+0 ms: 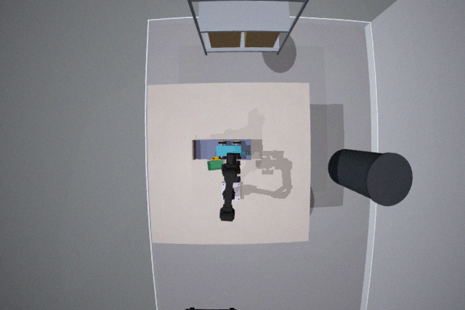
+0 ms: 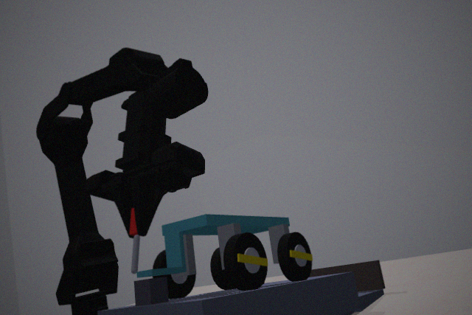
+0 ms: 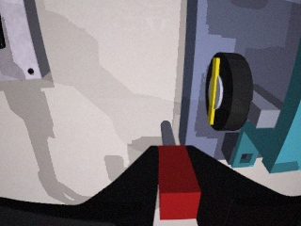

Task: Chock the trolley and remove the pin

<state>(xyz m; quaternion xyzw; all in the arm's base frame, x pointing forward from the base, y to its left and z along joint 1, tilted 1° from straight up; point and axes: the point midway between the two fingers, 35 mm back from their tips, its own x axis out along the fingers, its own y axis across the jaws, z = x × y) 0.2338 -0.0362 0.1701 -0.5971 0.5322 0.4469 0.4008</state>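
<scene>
My gripper tip is now 4 cm past the green tray, 17 cm to the right of it and 17 cm above it. Round my gripper tip: blue-grey ramp 9 cm ahead, 8 cm to the left, 11 cm below; then teal trolley 9 cm ahead, 7 cm to the left, 5 cm below; then red-headed stop pin right at my gripper tip.
</scene>
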